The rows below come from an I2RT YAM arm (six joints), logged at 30 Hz.
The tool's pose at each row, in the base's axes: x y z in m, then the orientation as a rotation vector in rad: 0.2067 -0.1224 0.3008 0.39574 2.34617 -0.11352; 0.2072 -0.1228 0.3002 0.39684 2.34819 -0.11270; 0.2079 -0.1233 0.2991 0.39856 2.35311 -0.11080; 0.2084 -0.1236 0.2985 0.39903 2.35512 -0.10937; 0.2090 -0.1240 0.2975 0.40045 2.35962 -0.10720; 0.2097 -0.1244 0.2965 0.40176 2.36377 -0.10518; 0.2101 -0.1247 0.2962 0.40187 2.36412 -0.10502; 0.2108 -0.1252 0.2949 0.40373 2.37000 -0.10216; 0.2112 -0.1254 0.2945 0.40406 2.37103 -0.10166; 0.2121 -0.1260 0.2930 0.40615 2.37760 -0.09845; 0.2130 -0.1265 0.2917 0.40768 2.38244 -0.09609; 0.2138 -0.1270 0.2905 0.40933 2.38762 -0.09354; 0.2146 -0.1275 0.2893 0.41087 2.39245 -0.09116; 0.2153 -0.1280 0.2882 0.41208 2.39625 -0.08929
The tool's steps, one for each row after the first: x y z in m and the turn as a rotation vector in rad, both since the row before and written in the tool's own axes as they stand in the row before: 0.0000 -0.0002 0.0008 -0.00008 0.00221 0.00071; 0.0002 -0.0003 0.0014 -0.00043 0.00524 0.00101; 0.0000 -0.0001 0.0008 -0.00072 0.00216 0.00044; 0.0002 -0.0002 0.0012 -0.00074 0.00481 0.00094; 0.0001 -0.0002 0.0013 -0.00070 0.00444 0.00087; -0.0001 -0.0002 0.0005 -0.00005 0.00037 0.00007; 0.0003 -0.0003 0.0015 -0.00098 0.00629 0.00123; -0.0001 -0.0001 0.0006 -0.00017 0.00110 0.00022; 0.0002 -0.0003 0.0018 -0.00109 0.00704 0.00138; 0.0001 -0.0002 0.0016 -0.00080 0.00518 0.00100; 0.0001 -0.0003 0.0015 -0.00087 0.00555 0.00109; 0.0001 -0.0003 0.0015 -0.00080 0.00518 0.00101; 0.0001 -0.0003 0.0014 -0.00063 0.00408 0.00079
